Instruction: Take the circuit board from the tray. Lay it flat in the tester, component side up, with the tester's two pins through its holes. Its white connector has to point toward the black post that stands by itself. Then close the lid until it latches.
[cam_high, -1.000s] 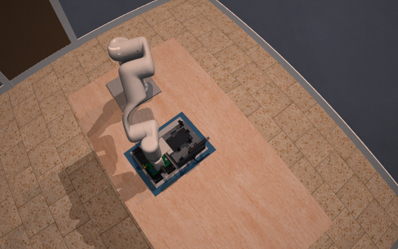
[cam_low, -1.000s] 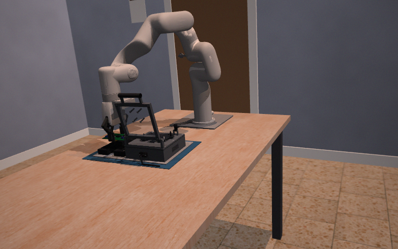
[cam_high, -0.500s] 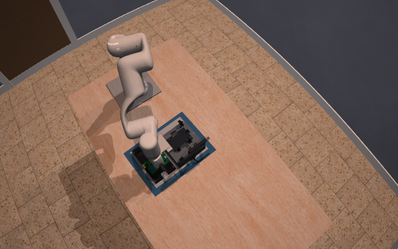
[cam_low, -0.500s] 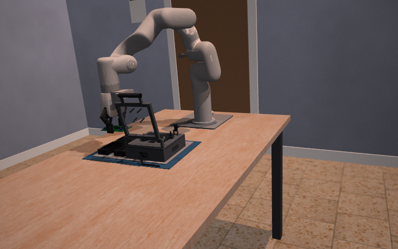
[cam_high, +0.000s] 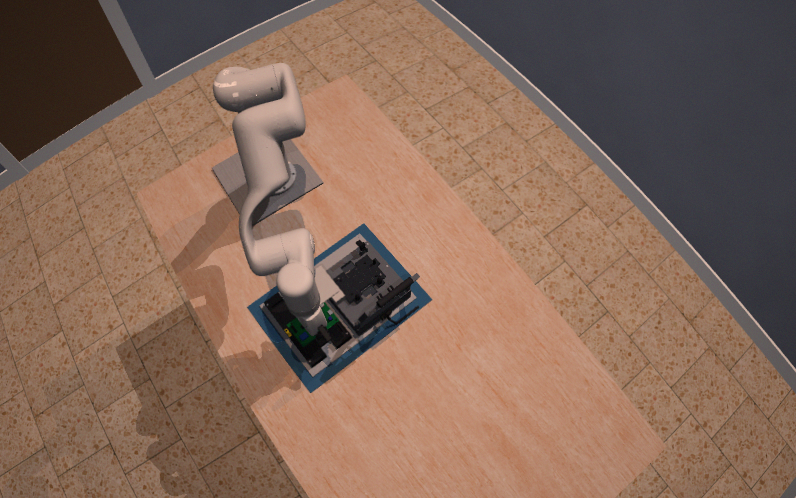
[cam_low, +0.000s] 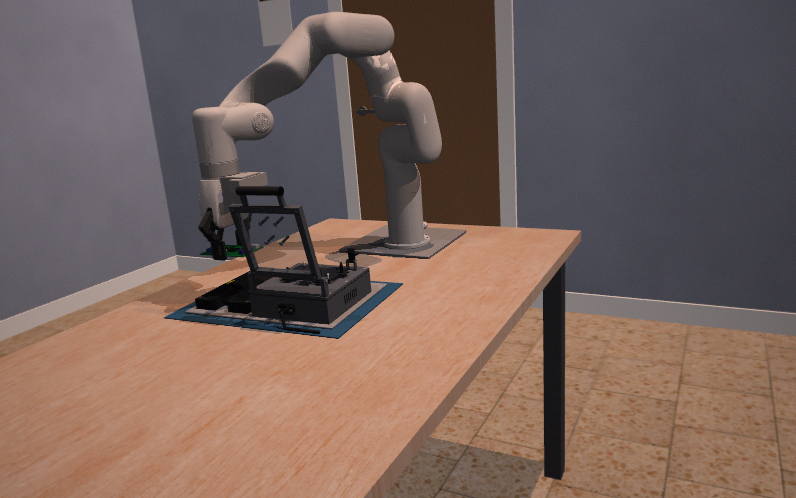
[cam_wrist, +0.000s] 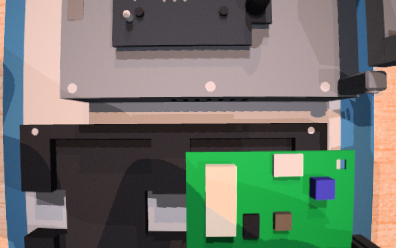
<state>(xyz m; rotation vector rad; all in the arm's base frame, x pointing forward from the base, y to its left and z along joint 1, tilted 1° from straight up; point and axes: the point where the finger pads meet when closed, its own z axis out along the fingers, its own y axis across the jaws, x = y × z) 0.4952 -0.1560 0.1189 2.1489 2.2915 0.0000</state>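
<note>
Now: hand right at the green circuit board. From my hand the other things lie so: tester lid: 70 mm ahead, 170 mm to the left, 60 mm above.
</note>
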